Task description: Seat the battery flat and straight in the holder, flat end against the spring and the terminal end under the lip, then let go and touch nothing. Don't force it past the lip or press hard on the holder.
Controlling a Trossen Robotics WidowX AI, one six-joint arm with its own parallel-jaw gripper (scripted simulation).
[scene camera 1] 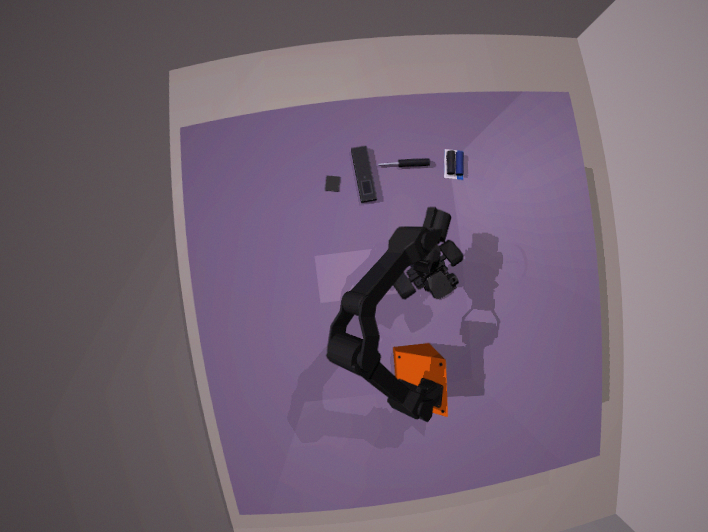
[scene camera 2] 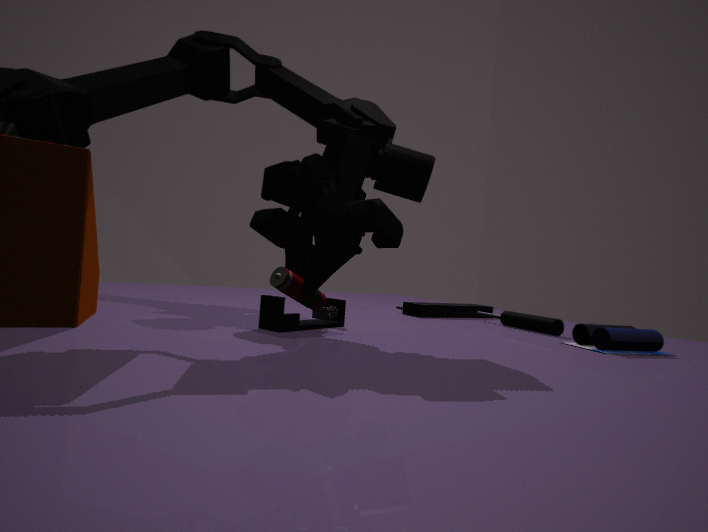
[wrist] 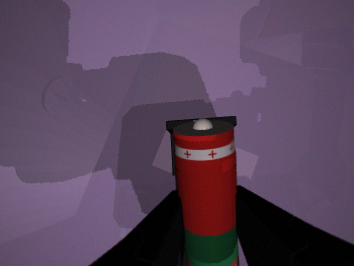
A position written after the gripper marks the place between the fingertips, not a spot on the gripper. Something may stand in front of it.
The gripper (scene camera 2: 296, 295) carries a battery (scene camera 2: 286, 281). Further things: a black remote-like bar (scene camera 2: 418, 309) and a screwdriver (scene camera 2: 550, 326).
The gripper also shows in scene camera 1 (scene camera 1: 426, 278) and in the wrist view (wrist: 206, 197). The black remote-like bar shows as well in scene camera 1 (scene camera 1: 361, 160).
